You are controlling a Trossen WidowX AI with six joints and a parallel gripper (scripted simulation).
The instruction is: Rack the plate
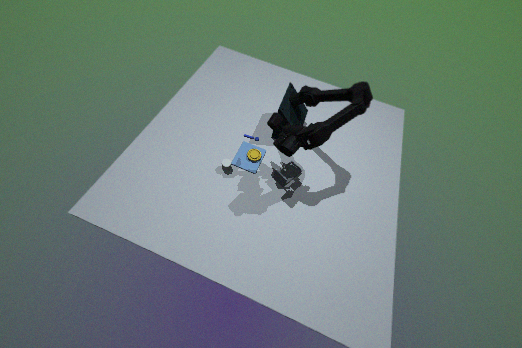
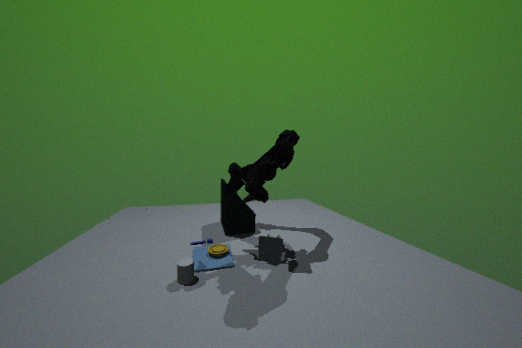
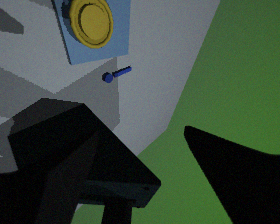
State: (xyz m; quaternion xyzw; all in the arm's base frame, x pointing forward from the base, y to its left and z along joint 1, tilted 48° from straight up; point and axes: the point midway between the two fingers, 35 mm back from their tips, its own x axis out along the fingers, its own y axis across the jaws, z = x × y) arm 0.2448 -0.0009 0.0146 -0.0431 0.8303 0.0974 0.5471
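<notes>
The yellow plate is 170 mm below my gripper tip, 60 mm to the right of it and 60 mm ahead of it. Round my gripper tip: dish rack: 160 mm below, 130 mm to the left, 80 mm ahead; blue spoon: 180 mm below, 110 mm to the right, 40 mm behind; light blue mat: 190 mm below, 80 mm to the right, 70 mm ahead.
</notes>
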